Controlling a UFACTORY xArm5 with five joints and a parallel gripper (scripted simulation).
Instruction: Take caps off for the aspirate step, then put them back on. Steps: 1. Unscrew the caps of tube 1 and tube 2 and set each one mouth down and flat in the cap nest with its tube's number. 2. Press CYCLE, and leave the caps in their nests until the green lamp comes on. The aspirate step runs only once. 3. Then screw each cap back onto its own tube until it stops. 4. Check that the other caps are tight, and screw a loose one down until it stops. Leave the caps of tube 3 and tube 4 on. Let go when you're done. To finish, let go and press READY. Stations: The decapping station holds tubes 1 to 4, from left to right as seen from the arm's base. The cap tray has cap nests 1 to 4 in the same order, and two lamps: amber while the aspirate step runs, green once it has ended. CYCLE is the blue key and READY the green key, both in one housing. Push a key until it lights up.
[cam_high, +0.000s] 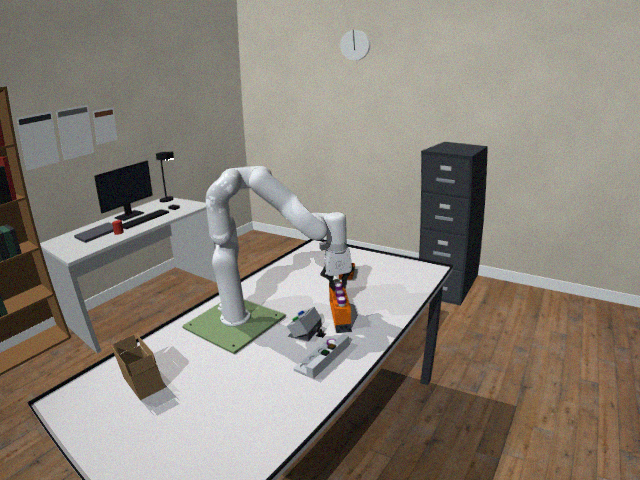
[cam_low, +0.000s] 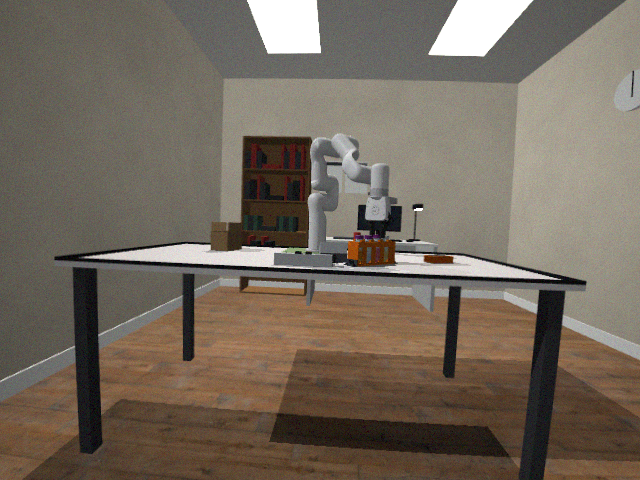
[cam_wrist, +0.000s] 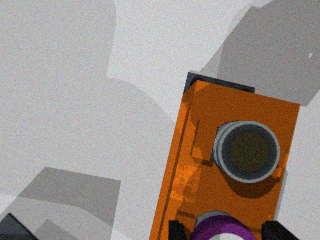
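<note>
Right now the purple cap marked 1 is 10 cm ahead of my hand, 22 cm to the right of it and 12 cm below it. The rest, counted from my hand: purple cap marked 2: 1 cm below; cap 4: 6 cm ahead, 8 cm to the right, 2 cm below; blue cycle key: 7 cm behind, 17 cm to the right, 6 cm below.
</note>
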